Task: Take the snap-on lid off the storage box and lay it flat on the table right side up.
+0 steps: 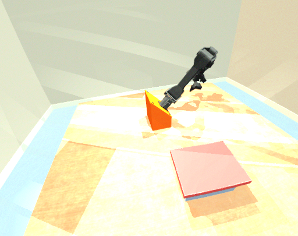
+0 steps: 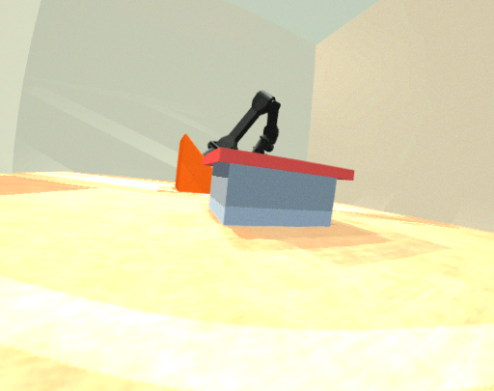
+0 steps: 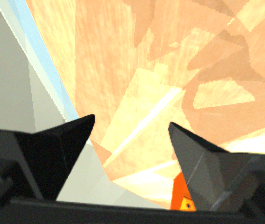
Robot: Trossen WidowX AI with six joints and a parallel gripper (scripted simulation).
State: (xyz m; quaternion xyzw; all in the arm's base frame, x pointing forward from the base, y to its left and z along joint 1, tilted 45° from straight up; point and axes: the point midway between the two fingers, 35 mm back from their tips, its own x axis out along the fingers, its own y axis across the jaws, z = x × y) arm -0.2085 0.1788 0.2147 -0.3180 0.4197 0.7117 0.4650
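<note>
My gripper tip is now 65 cm short of the red lid and 21 cm to the left of it. Round my gripper tip: light blue storage box 65 cm ahead, 21 cm to the right, 5 cm below.
</note>
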